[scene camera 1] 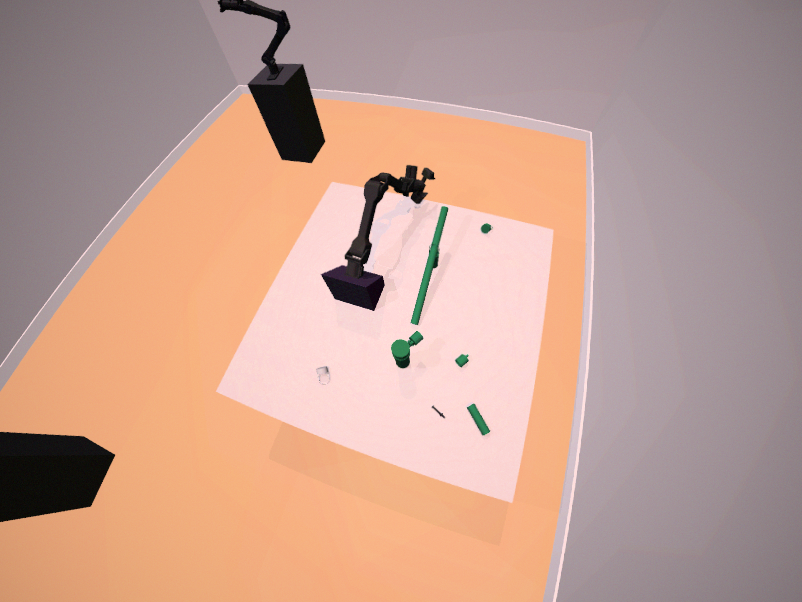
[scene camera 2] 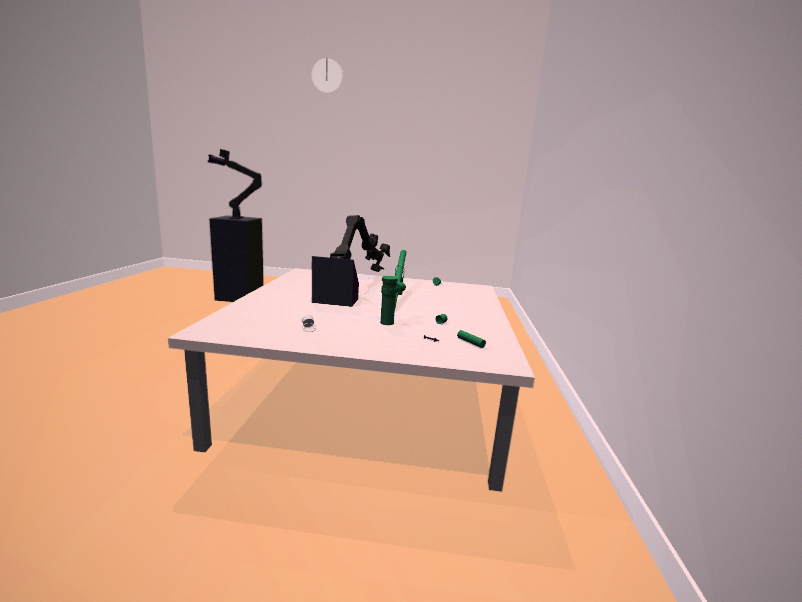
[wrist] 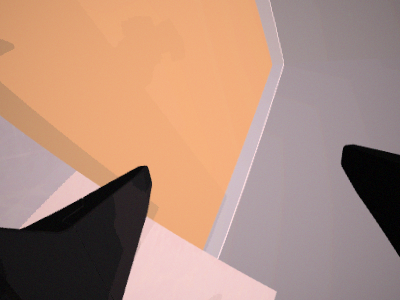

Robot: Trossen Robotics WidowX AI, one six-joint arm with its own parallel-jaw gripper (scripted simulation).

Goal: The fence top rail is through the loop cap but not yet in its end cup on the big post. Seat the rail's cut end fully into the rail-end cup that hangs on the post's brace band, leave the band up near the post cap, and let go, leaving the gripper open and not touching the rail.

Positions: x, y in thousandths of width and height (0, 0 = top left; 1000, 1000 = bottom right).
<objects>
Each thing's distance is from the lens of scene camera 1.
green top rail (scene camera 1: 553, 353): 139 cm
</objects>
